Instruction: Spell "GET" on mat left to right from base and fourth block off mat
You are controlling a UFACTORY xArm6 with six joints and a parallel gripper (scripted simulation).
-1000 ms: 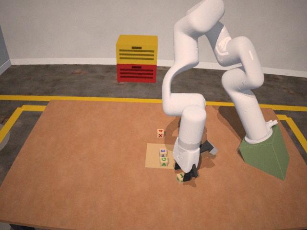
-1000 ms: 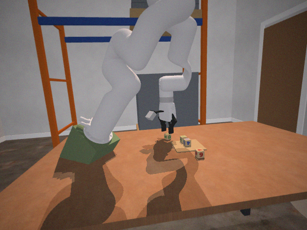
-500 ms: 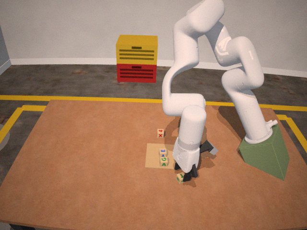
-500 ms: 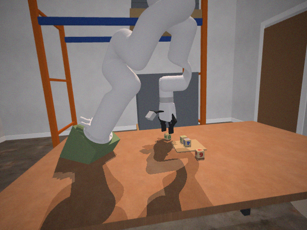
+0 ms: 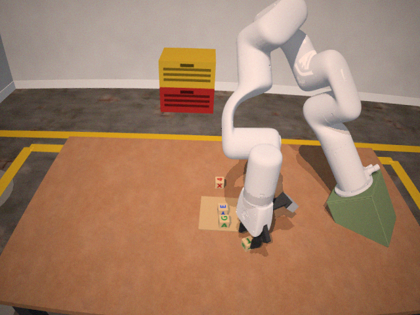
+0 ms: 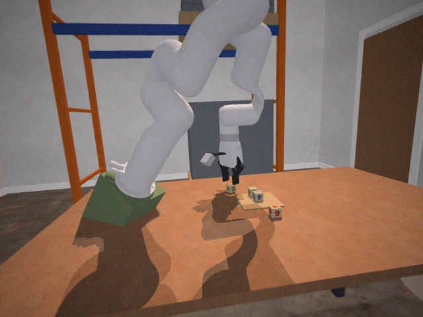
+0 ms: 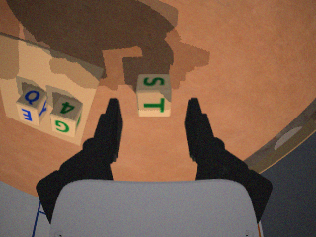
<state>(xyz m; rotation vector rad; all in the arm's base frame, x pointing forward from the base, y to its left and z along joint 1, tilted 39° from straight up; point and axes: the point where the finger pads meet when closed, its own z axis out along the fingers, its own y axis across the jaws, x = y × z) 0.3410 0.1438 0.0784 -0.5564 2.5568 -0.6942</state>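
Now: the t block 40 mm below my hand. The rest, counted from my hand: tan mat (130 mm to the right, 50 mm below, 50 mm ahead); e block (130 mm to the right, 50 mm ahead, 40 mm below); g block (90 mm to the right, 60 mm ahead, 40 mm below).
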